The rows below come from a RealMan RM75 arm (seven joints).
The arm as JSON. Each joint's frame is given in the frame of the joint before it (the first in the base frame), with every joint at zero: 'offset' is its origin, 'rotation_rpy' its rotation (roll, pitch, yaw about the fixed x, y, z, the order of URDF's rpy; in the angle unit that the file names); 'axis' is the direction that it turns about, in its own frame. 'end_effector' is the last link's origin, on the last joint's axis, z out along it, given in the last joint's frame.
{
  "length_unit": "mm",
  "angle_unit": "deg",
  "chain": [
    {
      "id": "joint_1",
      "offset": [
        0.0,
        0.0,
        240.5
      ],
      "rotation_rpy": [
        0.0,
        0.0,
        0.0
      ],
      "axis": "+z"
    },
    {
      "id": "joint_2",
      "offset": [
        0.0,
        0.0,
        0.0
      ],
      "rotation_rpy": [
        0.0,
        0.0,
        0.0
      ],
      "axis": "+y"
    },
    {
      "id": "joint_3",
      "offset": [
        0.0,
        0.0,
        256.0
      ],
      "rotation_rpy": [
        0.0,
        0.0,
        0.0
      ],
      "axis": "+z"
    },
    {
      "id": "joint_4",
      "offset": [
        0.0,
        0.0,
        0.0
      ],
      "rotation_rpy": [
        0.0,
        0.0,
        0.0
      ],
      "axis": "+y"
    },
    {
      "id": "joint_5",
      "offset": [
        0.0,
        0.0,
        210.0
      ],
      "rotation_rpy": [
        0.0,
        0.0,
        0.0
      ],
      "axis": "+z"
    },
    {
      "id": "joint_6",
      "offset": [
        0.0,
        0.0,
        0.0
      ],
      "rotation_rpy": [
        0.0,
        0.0,
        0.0
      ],
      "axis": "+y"
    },
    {
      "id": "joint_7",
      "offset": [
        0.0,
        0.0,
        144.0
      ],
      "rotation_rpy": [
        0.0,
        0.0,
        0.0
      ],
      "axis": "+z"
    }
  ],
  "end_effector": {
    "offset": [
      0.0,
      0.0,
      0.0
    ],
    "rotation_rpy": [
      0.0,
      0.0,
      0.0
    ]
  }
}
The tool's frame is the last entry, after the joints.
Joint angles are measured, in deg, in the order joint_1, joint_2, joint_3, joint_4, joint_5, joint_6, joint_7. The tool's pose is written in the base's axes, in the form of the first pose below.
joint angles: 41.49, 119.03, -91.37, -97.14, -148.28, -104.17, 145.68
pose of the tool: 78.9 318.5 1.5 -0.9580 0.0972 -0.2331 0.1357
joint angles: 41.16, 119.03, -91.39, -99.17, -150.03, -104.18, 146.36
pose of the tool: 76.6 319.3 6.8 -0.9551 0.0949 -0.2327 0.1570
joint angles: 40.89, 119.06, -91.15, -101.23, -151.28, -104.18, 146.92
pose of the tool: 73.1 319.7 12.3 -0.9532 0.0923 -0.2280 0.1760
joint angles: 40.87, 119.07, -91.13, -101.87, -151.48, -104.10, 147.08
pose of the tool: 71.2 319.6 13.6 -0.9531 0.0901 -0.2252 0.1809
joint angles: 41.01, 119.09, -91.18, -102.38, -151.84, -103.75, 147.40
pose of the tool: 68.6 320.3 14.6 -0.9528 0.0878 -0.2217 0.1879
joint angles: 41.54, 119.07, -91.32, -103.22, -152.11, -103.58, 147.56
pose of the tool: 63.0 320.6 15.9 -0.9531 0.0787 -0.2176 0.1952
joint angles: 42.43, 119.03, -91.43, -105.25, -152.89, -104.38, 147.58
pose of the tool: 54.1 319.2 20.4 -0.9522 0.0617 -0.2162 0.2069
